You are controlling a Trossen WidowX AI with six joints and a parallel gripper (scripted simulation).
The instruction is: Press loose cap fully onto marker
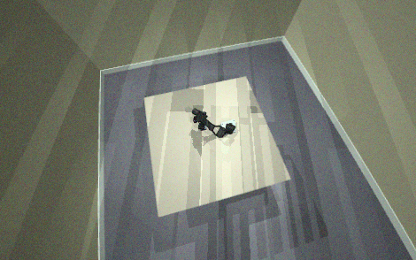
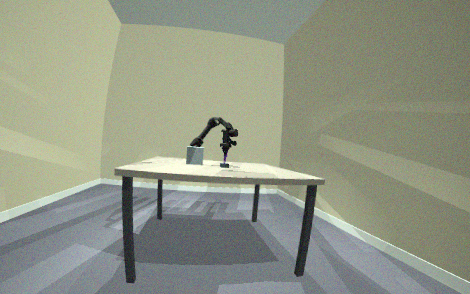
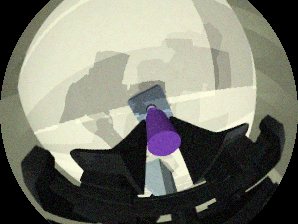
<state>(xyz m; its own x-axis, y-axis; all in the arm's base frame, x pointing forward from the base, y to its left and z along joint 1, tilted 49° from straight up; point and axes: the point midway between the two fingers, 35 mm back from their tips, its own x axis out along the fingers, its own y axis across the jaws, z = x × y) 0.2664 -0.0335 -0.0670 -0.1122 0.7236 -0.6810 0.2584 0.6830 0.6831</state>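
My gripper tip is 10 mm past the dark holder block and 80 mm above it.
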